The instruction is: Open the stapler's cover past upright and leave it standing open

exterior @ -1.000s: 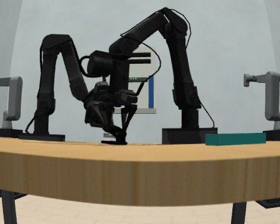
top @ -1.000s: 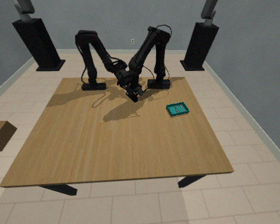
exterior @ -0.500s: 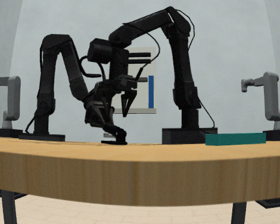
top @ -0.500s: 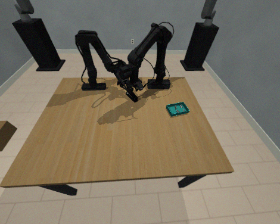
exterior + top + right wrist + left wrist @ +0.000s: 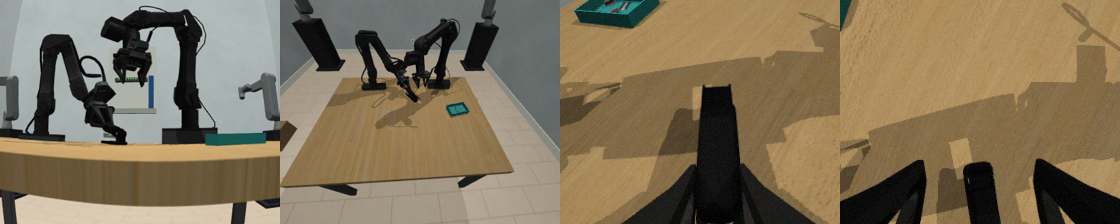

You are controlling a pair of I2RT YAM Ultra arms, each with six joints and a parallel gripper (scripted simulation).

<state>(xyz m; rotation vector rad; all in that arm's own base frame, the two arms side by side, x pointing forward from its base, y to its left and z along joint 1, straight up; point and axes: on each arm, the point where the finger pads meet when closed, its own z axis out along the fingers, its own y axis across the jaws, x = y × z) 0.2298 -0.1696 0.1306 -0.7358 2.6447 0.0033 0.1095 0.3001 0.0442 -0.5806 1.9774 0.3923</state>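
Right now my right hand is 3 cm short of the stapler cover, 2 cm to the right of it and 1 cm above it. Also, from my right hand: teal tray: 19 cm ahead, 37 cm to the left, 5 cm below; then black stapler: 3 cm ahead, 2 cm to the left, 3 cm below.
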